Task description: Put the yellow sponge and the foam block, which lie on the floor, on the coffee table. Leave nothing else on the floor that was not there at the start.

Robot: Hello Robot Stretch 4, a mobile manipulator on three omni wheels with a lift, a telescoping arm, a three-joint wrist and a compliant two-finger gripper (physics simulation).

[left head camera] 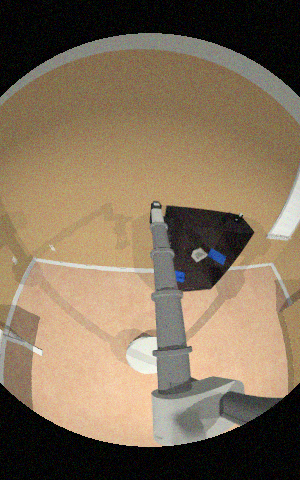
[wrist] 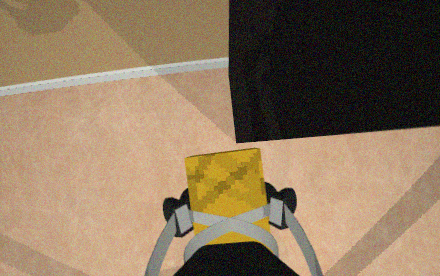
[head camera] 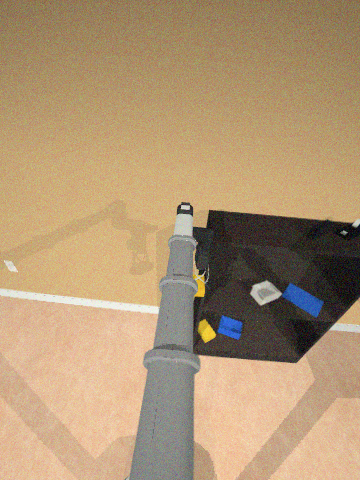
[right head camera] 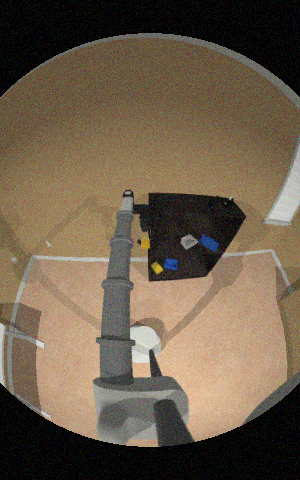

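Seen in the pictures: gripper, fingertip midpoint: (wrist: 228, 200) (right head camera: 144, 243); robot's base at its link origin: (left head camera: 146, 353) (right head camera: 140, 342).
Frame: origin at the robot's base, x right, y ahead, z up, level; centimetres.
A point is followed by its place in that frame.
My gripper (head camera: 202, 278) (wrist: 228, 200) {x 8.6, y 72.2, z 78.7 cm} is shut on the yellow sponge (head camera: 199, 287) {x 9.3, y 69.3, z 83.0 cm} (right head camera: 145, 243) {x 9.2, y 68.4, z 83.0 cm} (wrist: 225, 180) {x 8.6, y 74.7, z 83.0 cm}, a flat-faced yellow block that sticks out past both fingertips. It is held beside the left edge of the dark coffee table (head camera: 225, 220) {x 20.1, y 95.6, z 103.3 cm} (left head camera: 190, 212) {x 31.6, y 95.9, z 103.2 cm} (right head camera: 190, 198) {x 45.9, y 96.6, z 103.2 cm} (wrist: 325, 75) {x 12.5, y 79.3, z 95.5 cm}; in the wrist view the floor shows around it. Another yellow block (head camera: 206, 331) {x 23.4, y 88.6, z 11.8 cm} (right head camera: 157, 267) {x 24.3, y 89.0, z 11.8 cm} lies on the table near its near left corner, beside a small blue block (head camera: 230, 327) {x 43.3, y 96.0, z 7.4 cm} (left head camera: 180, 276) {x 46.7, y 94.9, z 7.5 cm} (right head camera: 171, 264) {x 43.7, y 94.8, z 7.4 cm}. I cannot tell which of these is the foam block.
A white bowl-like thing (head camera: 265, 293) {x 53.8, y 91.6, z 56.5 cm} (left head camera: 199, 255) {x 54.6, y 90.8, z 56.1 cm} (right head camera: 189, 242) {x 54.5, y 90.6, z 56.0 cm} and a blue flat block (head camera: 303, 299) {x 77.1, y 89.6, z 56.1 cm} (left head camera: 217, 256) {x 77.4, y 88.9, z 56.0 cm} (right head camera: 208, 243) {x 76.1, y 88.2, z 56.0 cm} lie farther right on the table. A small dark and white thing stands at its far right. A white round thing (left head camera: 142, 355) {x -4.8, y -0.6, z 18.6 cm} (right head camera: 145, 345) {x 5.5, y -1.6, z 18.7 cm} shows below, near the arm.
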